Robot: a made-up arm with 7 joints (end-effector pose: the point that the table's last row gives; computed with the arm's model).
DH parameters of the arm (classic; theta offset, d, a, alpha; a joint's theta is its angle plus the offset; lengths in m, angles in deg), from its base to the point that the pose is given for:
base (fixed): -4.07 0 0 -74.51
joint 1: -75.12 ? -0.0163 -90
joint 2: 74 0.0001 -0.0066 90
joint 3: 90 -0.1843 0.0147 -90
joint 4: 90 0.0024 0.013 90
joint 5: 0 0.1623 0 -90
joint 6: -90 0 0.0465 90
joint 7: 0 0 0 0
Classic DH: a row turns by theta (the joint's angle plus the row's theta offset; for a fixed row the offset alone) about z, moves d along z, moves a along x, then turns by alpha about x.
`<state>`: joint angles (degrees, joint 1 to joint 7).
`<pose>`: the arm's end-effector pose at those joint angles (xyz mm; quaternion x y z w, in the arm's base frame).
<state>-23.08 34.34 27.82 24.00 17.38 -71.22 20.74</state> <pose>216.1 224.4 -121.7 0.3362 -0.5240 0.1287 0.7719</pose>
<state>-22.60 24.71 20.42 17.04 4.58 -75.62 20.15</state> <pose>218.1 175.1 -136.0 0.1596 -0.5961 0.1373 0.7748</pose>
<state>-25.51 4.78 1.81 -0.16 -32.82 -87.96 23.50</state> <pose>213.5 74.5 -123.6 -0.3683 -0.6636 0.2536 0.5997</pose>
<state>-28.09 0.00 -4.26 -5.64 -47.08 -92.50 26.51</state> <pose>212.7 49.6 -111.2 -0.5458 -0.6112 0.3002 0.4883</pose>
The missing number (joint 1, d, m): 0.0449
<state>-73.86 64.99 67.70 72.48 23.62 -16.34 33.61</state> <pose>223.2 375.7 24.2 -0.0393 -0.2206 0.7222 0.6544</pose>
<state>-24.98 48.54 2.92 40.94 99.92 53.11 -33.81</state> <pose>215.3 294.1 -144.5 0.7182 0.5840 0.2906 0.2422</pose>
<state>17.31 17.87 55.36 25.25 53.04 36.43 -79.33</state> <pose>-71.1 304.2 -233.1 -0.1530 0.7813 0.0470 0.6033</pose>
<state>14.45 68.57 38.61 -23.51 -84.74 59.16 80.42</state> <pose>159.2 211.6 -40.3 0.2205 0.3099 0.5248 0.7615</pose>
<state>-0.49 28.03 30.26 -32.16 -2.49 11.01 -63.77</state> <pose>161.4 187.9 -73.6 0.3034 0.0411 -0.3565 0.8827</pose>
